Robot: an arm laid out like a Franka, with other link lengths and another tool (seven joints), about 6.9 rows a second.
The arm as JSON. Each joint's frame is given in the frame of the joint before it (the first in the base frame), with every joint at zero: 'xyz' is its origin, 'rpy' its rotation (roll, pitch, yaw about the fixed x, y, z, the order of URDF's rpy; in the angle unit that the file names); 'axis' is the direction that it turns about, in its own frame. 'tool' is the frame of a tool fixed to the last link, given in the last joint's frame.
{
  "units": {
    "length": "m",
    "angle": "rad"
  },
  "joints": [
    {
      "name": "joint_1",
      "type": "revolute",
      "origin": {
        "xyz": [
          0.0,
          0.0,
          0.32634
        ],
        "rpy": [
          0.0,
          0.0,
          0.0
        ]
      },
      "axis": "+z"
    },
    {
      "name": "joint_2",
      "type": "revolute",
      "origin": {
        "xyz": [
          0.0,
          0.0,
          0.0
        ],
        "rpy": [
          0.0,
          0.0,
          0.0
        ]
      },
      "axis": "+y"
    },
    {
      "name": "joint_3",
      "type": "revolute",
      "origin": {
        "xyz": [
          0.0,
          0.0,
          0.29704
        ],
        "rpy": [
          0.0,
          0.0,
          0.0
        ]
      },
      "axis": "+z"
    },
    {
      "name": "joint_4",
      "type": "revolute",
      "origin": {
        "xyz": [
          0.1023,
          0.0,
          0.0
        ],
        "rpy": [
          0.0,
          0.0,
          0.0
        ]
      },
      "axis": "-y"
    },
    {
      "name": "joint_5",
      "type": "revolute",
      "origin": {
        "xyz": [
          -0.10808,
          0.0,
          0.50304
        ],
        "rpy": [
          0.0,
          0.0,
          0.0
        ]
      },
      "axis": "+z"
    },
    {
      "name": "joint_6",
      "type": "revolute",
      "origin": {
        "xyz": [
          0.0,
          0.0,
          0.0
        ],
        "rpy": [
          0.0,
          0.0,
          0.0
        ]
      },
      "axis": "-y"
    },
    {
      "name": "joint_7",
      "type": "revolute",
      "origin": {
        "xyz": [
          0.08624,
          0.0,
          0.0
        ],
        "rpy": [
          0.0,
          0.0,
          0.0
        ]
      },
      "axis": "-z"
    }
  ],
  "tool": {
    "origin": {
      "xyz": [
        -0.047,
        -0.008,
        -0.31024
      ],
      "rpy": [
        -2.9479,
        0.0,
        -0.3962
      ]
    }
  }
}
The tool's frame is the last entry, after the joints.
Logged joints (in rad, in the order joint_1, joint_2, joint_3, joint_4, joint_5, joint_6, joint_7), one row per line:
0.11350 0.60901 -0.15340 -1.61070 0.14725 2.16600 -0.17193
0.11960 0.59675 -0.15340 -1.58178 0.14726 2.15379 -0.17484
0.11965 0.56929 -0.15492 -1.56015 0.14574 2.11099 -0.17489
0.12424 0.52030 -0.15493 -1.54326 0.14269 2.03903 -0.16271
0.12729 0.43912 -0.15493 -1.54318 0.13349 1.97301 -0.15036
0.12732 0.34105 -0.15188 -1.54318 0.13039 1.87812 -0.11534
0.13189 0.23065 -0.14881 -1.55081 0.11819 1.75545 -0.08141
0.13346 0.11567 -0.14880 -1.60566 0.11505 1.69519 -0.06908
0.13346 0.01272 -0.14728 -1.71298 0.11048 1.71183 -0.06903
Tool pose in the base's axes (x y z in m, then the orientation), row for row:
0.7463 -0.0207 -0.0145 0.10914 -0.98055 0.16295 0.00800
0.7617 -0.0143 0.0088 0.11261 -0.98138 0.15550 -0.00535
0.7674 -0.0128 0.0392 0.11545 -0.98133 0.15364 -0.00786
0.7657 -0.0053 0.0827 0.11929 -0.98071 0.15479 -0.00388
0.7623 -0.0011 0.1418 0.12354 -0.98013 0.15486 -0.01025
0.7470 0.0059 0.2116 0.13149 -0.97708 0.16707 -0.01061
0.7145 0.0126 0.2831 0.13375 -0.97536 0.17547 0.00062
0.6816 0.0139 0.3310 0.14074 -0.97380 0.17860 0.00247
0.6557 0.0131 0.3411 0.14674 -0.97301 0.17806 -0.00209
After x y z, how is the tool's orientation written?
As a quaternion, w x y z.
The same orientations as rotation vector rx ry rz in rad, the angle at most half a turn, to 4 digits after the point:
-2.8832 0.4791 0.0235
-2.8799 0.4563 -0.0157
-2.8751 0.4501 -0.0230
-2.8669 0.4525 -0.0113
-2.8583 0.4516 -0.0299
-2.8365 0.4850 -0.0308
-2.8279 0.5087 0.0018
-2.8123 0.5158 0.0071
-2.8005 0.5125 -0.0060

